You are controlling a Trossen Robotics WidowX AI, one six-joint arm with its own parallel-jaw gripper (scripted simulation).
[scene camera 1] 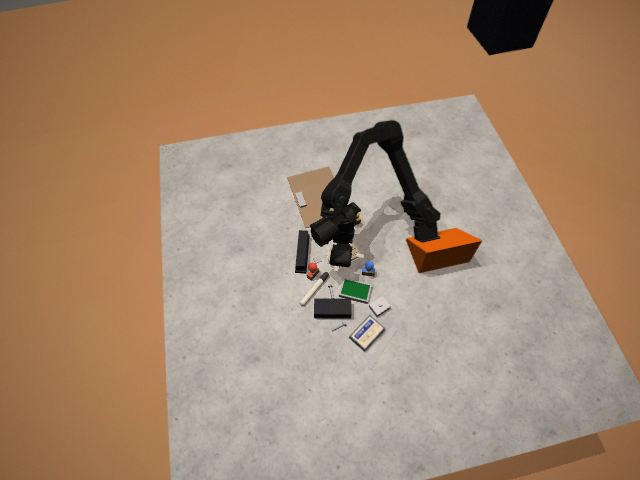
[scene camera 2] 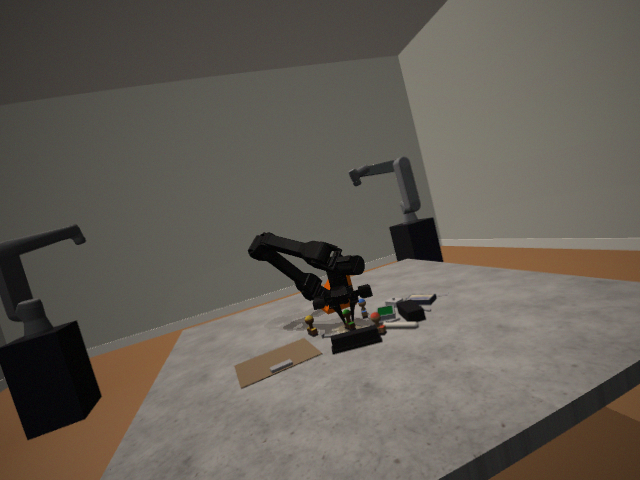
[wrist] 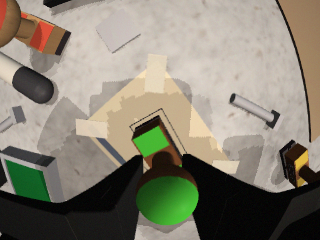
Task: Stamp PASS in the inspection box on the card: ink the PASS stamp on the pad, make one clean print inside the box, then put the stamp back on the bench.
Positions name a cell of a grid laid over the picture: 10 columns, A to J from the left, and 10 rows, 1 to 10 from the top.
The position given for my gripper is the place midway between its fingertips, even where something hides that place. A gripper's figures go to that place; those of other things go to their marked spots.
Scene:
My gripper (scene camera 2: F7) is 101 cm from the lens. A brown clipboard (scene camera 2: D8) is 94 cm from the lens. A black bar (scene camera 2: F8) is 88 cm from the lens.

